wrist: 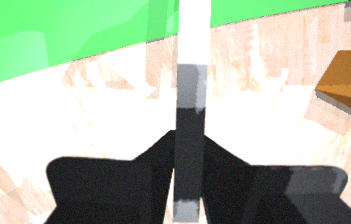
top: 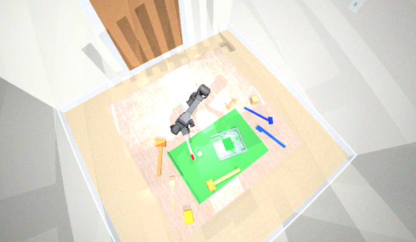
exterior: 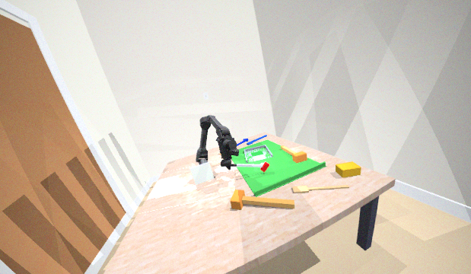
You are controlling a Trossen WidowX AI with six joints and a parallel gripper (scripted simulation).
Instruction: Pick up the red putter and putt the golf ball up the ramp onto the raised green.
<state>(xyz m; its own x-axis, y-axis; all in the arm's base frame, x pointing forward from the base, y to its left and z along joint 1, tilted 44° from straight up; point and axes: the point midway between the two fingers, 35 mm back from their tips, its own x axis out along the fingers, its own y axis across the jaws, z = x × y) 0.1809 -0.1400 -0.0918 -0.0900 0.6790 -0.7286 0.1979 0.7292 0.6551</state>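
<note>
The red putter lies 120 mm ahead of my gripper tip and 20 mm to the right of it. Also, from my gripper tip: green mat 300 mm ahead, 170 mm to the left, 90 mm below; then yellow block 590 mm ahead, 290 mm to the right, 60 mm below; then white golf ball 230 mm ahead, 20 mm to the left, 60 mm below.
</note>
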